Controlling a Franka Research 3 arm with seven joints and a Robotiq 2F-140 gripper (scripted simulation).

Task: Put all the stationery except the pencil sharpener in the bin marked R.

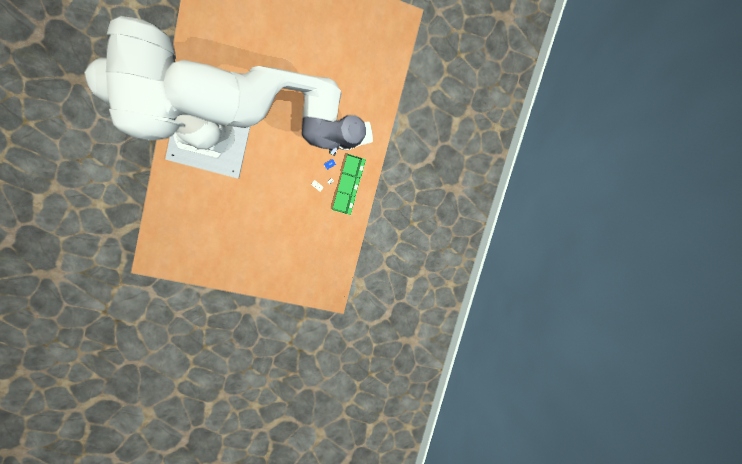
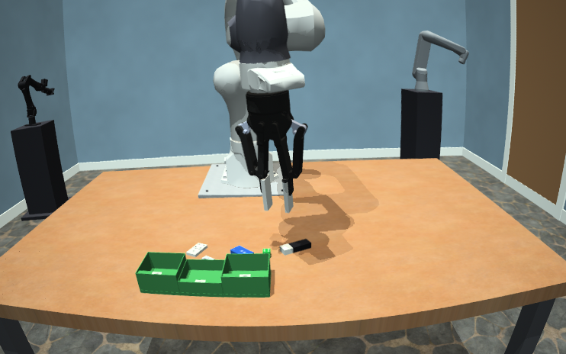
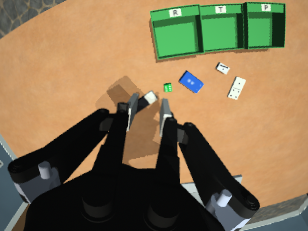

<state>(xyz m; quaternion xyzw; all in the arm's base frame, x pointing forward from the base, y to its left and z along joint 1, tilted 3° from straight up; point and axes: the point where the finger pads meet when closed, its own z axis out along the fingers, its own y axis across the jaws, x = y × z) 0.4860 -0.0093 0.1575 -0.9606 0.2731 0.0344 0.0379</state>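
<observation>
Now: the black-and-white stick-shaped item 14 cm below my hand, 4 cm to the left of it and 3 cm behind it. The rest, counted from my hand: blue flat item 14 cm below, 8 cm to the right, 4 cm behind; green piece 14 cm below, 2 cm to the right, 2 cm behind; white piece 15 cm to the right, 14 cm below, 2 cm behind.
</observation>
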